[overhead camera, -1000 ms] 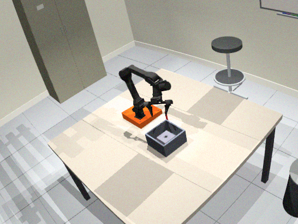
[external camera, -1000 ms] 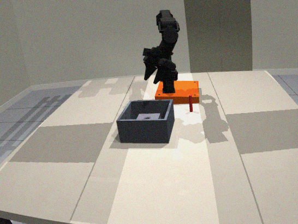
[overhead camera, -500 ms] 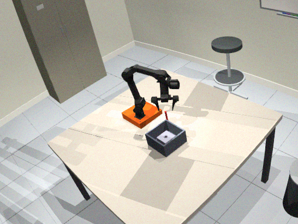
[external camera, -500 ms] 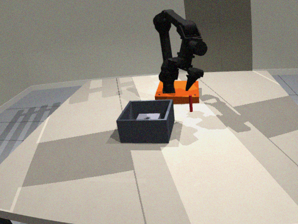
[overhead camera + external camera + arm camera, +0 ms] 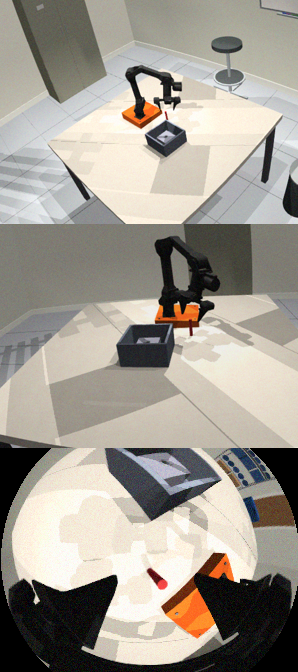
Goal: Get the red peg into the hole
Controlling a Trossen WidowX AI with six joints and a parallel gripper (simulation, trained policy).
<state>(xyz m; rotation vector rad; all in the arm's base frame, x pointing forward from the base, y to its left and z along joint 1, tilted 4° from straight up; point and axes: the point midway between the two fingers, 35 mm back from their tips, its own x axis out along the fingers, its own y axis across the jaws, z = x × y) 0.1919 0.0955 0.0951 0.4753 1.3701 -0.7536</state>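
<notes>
Right now the red peg is 5 cm below my gripper tip and 2 cm behind it. From my gripper tip the other things lie so: light grey plate: 19 cm to the right, 13 cm ahead, 5 cm below; dark box: 19 cm to the right, 13 cm ahead, 7 cm below.
</notes>
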